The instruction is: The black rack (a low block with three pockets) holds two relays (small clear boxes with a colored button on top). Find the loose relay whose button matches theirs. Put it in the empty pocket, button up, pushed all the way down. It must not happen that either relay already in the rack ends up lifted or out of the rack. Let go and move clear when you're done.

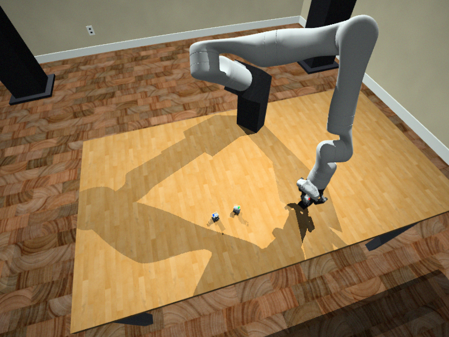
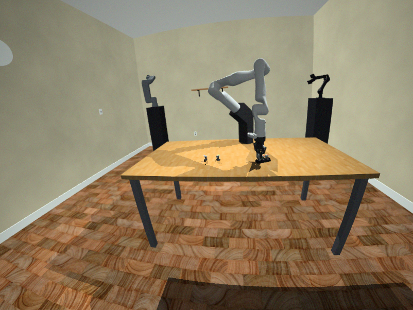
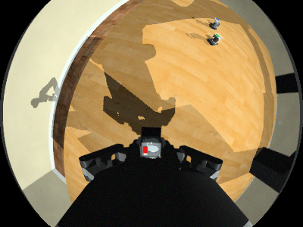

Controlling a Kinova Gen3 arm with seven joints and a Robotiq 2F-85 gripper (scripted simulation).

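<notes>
The black rack lies 10 mm behind my hand, 30 mm to the left of it and 40 mm below it.
</notes>
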